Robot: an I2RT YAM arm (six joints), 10 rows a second.
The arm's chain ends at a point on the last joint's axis. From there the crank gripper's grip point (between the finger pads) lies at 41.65 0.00 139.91 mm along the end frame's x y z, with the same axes.
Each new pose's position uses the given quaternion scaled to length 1; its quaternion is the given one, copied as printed.
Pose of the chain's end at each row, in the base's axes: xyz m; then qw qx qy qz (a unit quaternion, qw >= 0):
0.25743 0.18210 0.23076 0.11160 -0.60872 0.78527 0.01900
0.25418 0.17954 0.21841 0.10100 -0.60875 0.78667 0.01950
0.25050 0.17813 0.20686 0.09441 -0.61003 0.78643 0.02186
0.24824 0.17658 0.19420 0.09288 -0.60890 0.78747 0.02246
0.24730 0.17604 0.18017 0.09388 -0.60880 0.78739 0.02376
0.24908 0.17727 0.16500 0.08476 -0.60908 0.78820 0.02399
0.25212 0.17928 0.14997 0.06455 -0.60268 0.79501 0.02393
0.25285 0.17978 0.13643 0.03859 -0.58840 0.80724 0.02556
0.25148 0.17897 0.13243 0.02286 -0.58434 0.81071 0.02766
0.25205 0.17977 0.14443 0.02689 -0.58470 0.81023 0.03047
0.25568 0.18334 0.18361 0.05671 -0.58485 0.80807 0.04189
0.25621 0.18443 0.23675 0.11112 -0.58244 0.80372 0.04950
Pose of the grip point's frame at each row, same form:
0.26897 0.16564 0.08617 0.11160 -0.60872 0.78527 0.01900
0.26316 0.16131 0.07385 0.10100 -0.60875 0.78667 0.01950
0.25764 0.15927 0.06228 0.09441 -0.61003 0.78643 0.02186
0.25483 0.15759 0.04961 0.09288 -0.60890 0.78747 0.02246
0.25390 0.15752 0.03552 0.09388 -0.60880 0.78739 0.02376
0.25354 0.15719 0.02048 0.08476 -0.60908 0.78820 0.02399
0.25140 0.15571 0.00591 0.06455 -0.60268 0.79501 0.02393
0.24467 0.15242 -0.00673 0.03859 -0.58840 0.80724 0.02556
0.23898 0.14957 -0.01001 0.02286 -0.58434 0.81071 0.02766
0.24005 0.15168 0.00168 0.02689 -0.58470 0.81023 0.03047
0.24876 0.16292 0.03923 0.05671 -0.58485 0.80807 0.04189
0.26077 0.17514 0.09114 0.11112 -0.58244 0.80372 0.04950

